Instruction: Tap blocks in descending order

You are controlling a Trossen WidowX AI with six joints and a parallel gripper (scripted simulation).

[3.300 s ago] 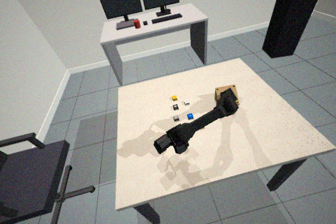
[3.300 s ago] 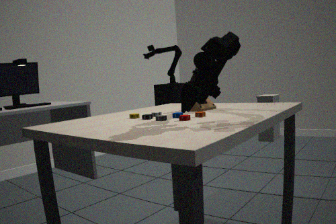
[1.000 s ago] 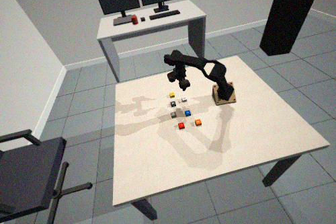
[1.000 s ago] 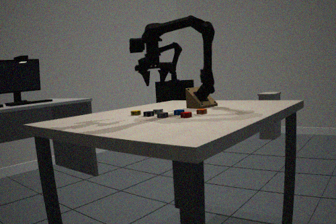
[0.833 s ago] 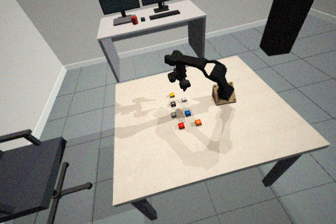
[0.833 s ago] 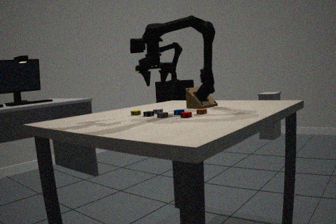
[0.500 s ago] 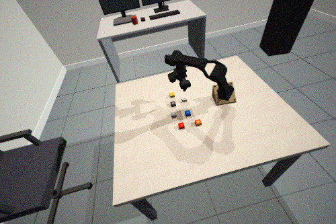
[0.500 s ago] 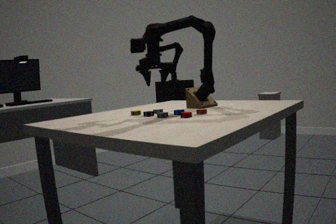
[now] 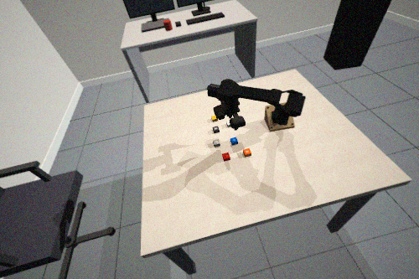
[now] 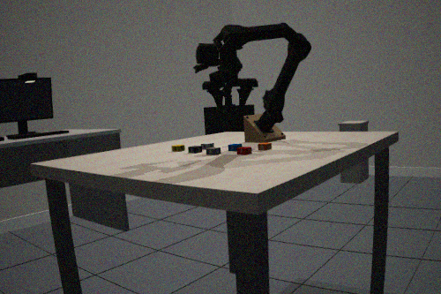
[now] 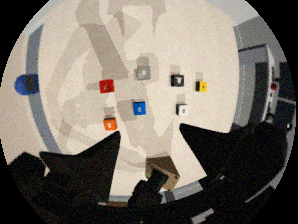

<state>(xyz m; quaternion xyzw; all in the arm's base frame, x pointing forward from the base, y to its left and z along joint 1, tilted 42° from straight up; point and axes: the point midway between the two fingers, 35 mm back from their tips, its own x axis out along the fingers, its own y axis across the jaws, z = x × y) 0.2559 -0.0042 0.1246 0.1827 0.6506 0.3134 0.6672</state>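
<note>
My gripper tip is now 120 mm above the black block, 90 mm to the left of it and 90 mm short of it. Round my gripper tip: grey block (120 mm below, 90 mm ahead, 10 mm to the left); orange block (120 mm below, 90 mm to the left, 50 mm behind); blue block (120 mm below, 10 mm to the left).
</note>
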